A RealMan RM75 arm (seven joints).
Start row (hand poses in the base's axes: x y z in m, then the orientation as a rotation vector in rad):
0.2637 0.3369 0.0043 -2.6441 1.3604 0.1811
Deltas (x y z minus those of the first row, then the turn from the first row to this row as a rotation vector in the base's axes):
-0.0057 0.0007 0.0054 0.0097 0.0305 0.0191
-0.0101 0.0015 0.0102 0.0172 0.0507 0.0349
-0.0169 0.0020 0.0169 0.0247 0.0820 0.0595
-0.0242 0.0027 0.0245 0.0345 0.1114 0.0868
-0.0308 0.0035 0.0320 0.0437 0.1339 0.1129
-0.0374 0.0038 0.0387 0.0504 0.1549 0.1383
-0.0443 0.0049 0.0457 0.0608 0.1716 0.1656
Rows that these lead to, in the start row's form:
0.2580 0.3376 0.0097 -2.6578 1.3403 0.2307
0.2536 0.3384 0.0145 -2.6678 1.3221 0.2647
0.2468 0.3389 0.0212 -2.6859 1.2950 0.3150
0.2395 0.3396 0.0288 -2.7026 1.2622 0.3645
0.2329 0.3404 0.0363 -2.7166 1.2289 0.4041
0.2263 0.3407 0.0430 -2.7313 1.1968 0.4400
0.2194 0.3418 0.0500 -2.7425 1.1592 0.4723

